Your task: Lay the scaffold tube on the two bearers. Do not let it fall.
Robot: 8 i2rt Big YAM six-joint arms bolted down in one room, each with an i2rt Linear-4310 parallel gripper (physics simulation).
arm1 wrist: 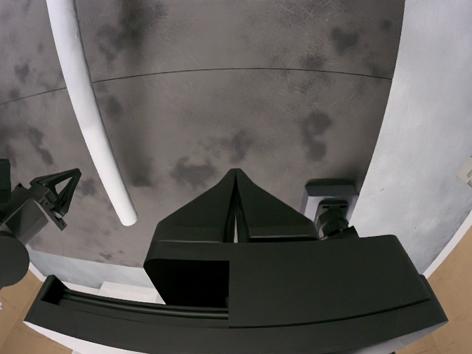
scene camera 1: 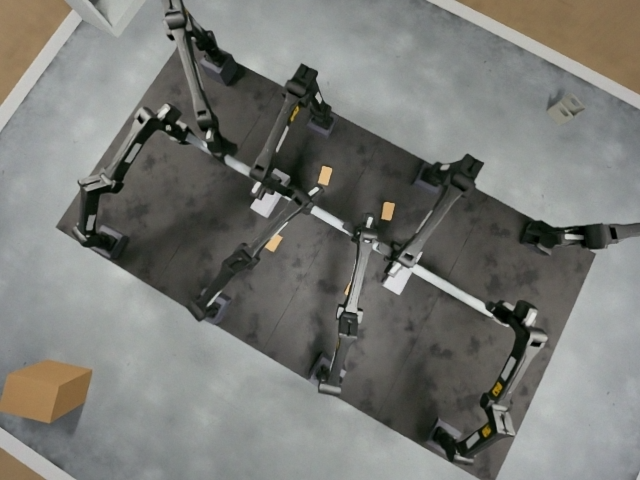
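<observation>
The long white scaffold tube [arm1 wrist: 95,125] [scene camera 1: 449,289] runs diagonally over the dark mat in scene camera 1, with several arms' wrists along it. In the arm1 wrist view it passes left of my arm1 gripper [arm1 wrist: 236,171], one end showing; its soft shadow lies apart from it on the mat. The arm1 gripper is shut and empty, apart from the tube. Two pale bearers [scene camera 1: 265,205] [scene camera 1: 397,282] stand under the tube's line; whether it touches them is hidden. The other grippers' fingers are too small or covered to tell.
Small orange blocks [scene camera 1: 325,175] [scene camera 1: 388,210] [scene camera 1: 273,242] lie on the mat [arm1 wrist: 250,110] [scene camera 1: 555,268]. At the left of the arm1 wrist view is another arm's gripper. A cardboard box [scene camera 1: 41,391] and a pale hollow block [scene camera 1: 564,110] stand on the floor. One arm at right reaches out of view.
</observation>
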